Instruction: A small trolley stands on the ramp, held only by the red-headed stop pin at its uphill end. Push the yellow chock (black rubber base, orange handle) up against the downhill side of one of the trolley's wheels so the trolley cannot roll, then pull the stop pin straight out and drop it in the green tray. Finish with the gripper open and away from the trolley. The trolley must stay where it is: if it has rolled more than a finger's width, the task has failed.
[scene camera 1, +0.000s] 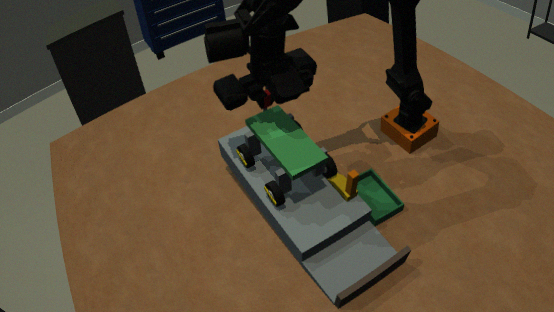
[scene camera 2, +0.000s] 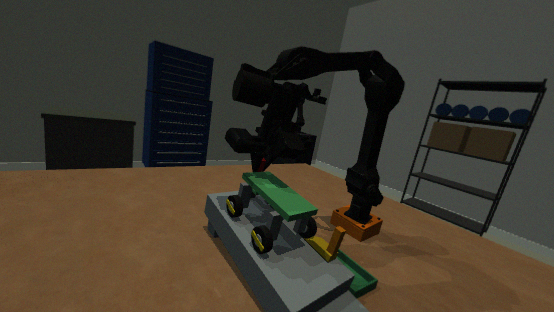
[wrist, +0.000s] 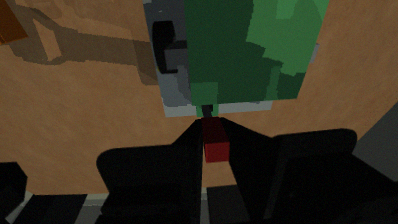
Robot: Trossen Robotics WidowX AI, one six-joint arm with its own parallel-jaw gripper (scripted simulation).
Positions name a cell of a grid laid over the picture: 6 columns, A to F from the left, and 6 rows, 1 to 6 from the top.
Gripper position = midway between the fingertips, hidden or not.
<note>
I see my gripper (scene camera 1: C3), a red-headed stop pin (wrist: D4), a trolley (scene camera 1: D3) and a brown lip (scene camera 1: E6).
The trolley is seen too in scene camera 2 (scene camera 2: D4) and in the wrist view (wrist: D2). My gripper also shows in scene camera 2 (scene camera 2: C4) and in the wrist view (wrist: D4).
</note>
